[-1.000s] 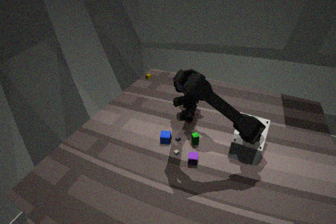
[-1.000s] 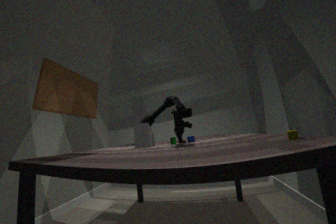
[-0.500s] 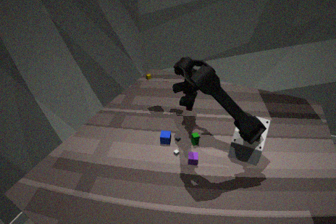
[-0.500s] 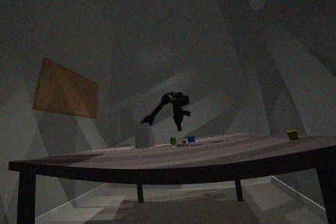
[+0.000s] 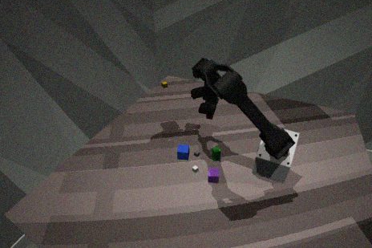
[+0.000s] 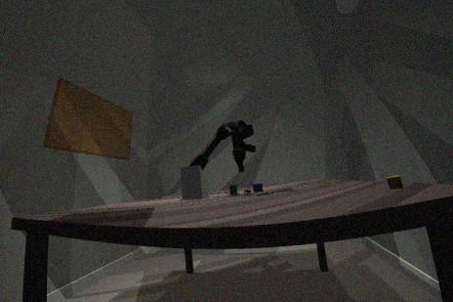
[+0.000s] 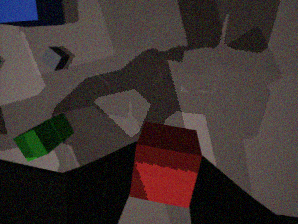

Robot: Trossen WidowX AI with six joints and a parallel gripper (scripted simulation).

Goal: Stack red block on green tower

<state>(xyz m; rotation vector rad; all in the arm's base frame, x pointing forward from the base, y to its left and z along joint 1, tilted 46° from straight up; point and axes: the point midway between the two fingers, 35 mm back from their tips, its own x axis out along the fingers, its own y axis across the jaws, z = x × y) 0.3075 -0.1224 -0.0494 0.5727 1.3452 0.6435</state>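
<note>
My gripper tip is now 230 mm to the right of the purple block, 110 mm above it and 90 mm past it. From my gripper tip the other things lie so: yellow block (440 mm ahead, 400 mm to the right, 110 mm below); then red block (10 mm above); then blue block (160 mm to the left, 100 mm below, 70 mm ahead).
</note>
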